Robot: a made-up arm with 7 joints. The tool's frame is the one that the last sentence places.
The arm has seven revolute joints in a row. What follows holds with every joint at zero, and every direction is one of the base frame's. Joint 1 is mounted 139 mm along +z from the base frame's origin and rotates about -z. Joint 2 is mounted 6 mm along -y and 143 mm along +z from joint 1 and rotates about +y. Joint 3 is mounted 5 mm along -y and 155 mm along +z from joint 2 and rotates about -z. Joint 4 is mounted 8 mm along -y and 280 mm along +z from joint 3 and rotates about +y. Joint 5 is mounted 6 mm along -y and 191 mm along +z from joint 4 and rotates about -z. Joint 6 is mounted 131 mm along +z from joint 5 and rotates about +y. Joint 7 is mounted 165 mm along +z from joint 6 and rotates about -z. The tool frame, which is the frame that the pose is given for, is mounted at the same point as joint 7; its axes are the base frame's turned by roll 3.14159, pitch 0 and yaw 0 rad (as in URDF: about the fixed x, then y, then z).
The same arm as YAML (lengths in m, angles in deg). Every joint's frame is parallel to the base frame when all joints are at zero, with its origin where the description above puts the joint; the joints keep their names.
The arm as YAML. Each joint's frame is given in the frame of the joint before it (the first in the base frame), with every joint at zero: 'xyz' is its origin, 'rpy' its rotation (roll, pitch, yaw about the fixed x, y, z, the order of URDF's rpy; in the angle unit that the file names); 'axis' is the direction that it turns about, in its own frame. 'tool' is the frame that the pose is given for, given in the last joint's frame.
units:
  length: m
  angle: deg
joints:
  - name: joint 1
    type: revolute
    origin:
      xyz: [0.0, 0.0, 0.139]
      rpy: [0.0, 0.0, 0.0]
    axis: [0.0, 0.0, -1.0]
  - name: joint 2
    type: revolute
    origin:
      xyz: [0.0, -0.006, 0.143]
      rpy: [0.0, 0.0, 0.0]
    axis: [0.0, 1.0, 0.0]
  - name: joint 3
    type: revolute
    origin:
      xyz: [0.0, -0.005, 0.155]
      rpy: [0.0, 0.0, 0.0]
    axis: [0.0, 0.0, -1.0]
  - name: joint 4
    type: revolute
    origin:
      xyz: [0.0, -0.008, 0.28]
      rpy: [0.0, 0.0, 0.0]
    axis: [0.0, 1.0, 0.0]
  - name: joint 5
    type: revolute
    origin:
      xyz: [0.0, -0.006, 0.191]
      rpy: [0.0, 0.0, 0.0]
    axis: [0.0, 0.0, -1.0]
  - name: joint 6
    type: revolute
    origin:
      xyz: [0.0, 0.0, 0.131]
      rpy: [0.0, 0.0, 0.0]
    axis: [0.0, 1.0, 0.0]
  - name: joint 7
    type: revolute
    origin:
      xyz: [0.0, 0.0, 0.165]
      rpy: [0.0, 0.0, 0.0]
    axis: [0.0, 0.0, -1.0]
tool:
  origin:
    xyz: [0.0, 0.0, 0.0]
    rpy: [180.0, 0.0, 0.0]

